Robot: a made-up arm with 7 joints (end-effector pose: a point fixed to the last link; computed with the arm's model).
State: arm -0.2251 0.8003 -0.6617 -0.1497 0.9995 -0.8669 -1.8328
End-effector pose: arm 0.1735 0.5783 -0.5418 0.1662 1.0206 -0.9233
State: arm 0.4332 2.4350 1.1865 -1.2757 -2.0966 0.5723 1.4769
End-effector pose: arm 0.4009 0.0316 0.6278 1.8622 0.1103 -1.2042
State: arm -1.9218 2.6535 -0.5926 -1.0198 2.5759 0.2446 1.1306
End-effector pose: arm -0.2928 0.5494 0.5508 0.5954 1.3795 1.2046
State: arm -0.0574 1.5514 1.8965 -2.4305 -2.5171 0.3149 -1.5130
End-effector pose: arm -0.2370 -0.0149 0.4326 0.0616 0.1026 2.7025
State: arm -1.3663 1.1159 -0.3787 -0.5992 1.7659 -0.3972 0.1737
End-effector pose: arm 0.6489 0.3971 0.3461 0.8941 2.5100 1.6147
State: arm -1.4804 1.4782 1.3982 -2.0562 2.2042 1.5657 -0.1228
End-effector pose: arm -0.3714 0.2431 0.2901 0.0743 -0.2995 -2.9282
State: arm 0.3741 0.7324 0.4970 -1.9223 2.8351 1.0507 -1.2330
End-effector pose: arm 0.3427 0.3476 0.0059 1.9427 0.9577 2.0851
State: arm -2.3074 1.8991 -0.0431 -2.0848 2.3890 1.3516 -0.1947
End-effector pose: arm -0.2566 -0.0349 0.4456 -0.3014 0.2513 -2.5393
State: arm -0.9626 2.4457 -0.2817 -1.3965 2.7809 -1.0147 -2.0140
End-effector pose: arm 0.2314 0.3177 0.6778 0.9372 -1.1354 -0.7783
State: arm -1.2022 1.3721 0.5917 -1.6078 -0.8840 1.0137 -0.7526
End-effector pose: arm 0.1061 0.3773 0.6284 0.4737 -0.7199 0.0400
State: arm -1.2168 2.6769 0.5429 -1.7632 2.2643 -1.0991 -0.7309
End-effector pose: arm -0.2034 -0.1846 0.5805 -1.4933 0.9792 1.9736
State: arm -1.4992 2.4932 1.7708 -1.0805 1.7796 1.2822 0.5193
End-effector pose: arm -0.6901 0.2355 0.1451 0.0250 0.7180 2.5441
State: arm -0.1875 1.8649 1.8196 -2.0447 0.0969 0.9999 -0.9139
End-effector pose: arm -0.2005 0.0745 0.6044 1.1109 -0.7717 -0.4419
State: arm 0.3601 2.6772 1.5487 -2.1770 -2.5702 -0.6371 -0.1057
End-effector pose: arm 0.1103 -0.3848 0.3449 2.4659 0.7964 1.3789
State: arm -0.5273 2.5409 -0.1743 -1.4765 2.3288 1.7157 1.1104
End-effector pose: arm 0.3561 0.2929 0.4871 -1.6067 -1.2485 0.3400
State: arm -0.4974 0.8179 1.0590 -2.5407 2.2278 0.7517 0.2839
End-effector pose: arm 0.0272 0.1412 0.4242 1.4988 0.5237 2.1741
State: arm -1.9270 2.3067 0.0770 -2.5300 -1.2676 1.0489 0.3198
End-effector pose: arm -0.1549 -0.1515 0.4036 2.5256 -1.2683 0.1259
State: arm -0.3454 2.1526 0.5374 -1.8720 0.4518 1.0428 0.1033
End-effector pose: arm 0.3537 0.0704 0.5150 0.2380 -0.3865 -1.2027
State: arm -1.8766 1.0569 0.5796 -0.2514 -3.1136 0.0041 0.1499
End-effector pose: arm 0.5058 0.5113 0.5089 0.6444 0.6601 -0.3349
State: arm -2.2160 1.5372 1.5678 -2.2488 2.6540 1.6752 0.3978
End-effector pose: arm -0.3178 0.2672 -0.0817 0.6278 0.0172 -3.0021
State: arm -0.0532 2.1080 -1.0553 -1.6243 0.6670 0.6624 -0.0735
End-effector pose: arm 0.1876 0.6022 -0.2050 -0.7525 0.9332 -0.2924
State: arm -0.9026 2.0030 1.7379 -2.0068 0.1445 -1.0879 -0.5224
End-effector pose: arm -0.4641 0.0007 0.3652 -2.9313 0.0342 -0.1073
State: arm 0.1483 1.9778 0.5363 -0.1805 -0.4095 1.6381 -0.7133
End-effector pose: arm -0.0229 0.7501 0.3339 -0.4481 0.1321 1.4724
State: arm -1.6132 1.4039 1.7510 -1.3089 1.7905 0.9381 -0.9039
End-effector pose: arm -0.2432 0.6467 0.2416 -0.8831 1.6742 1.9088
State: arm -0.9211 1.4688 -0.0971 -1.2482 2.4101 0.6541 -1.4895
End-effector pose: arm 0.4987 0.2982 0.3981 -0.7124 -0.4600 -2.2807
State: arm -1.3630 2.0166 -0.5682 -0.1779 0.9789 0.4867 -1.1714
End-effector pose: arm 0.0389 0.8017 0.3258 -0.2720 -0.4118 -0.2261
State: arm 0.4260 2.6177 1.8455 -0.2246 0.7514 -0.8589 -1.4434
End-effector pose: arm 0.2207 0.3578 0.7966 1.6284 -0.6632 -0.5769
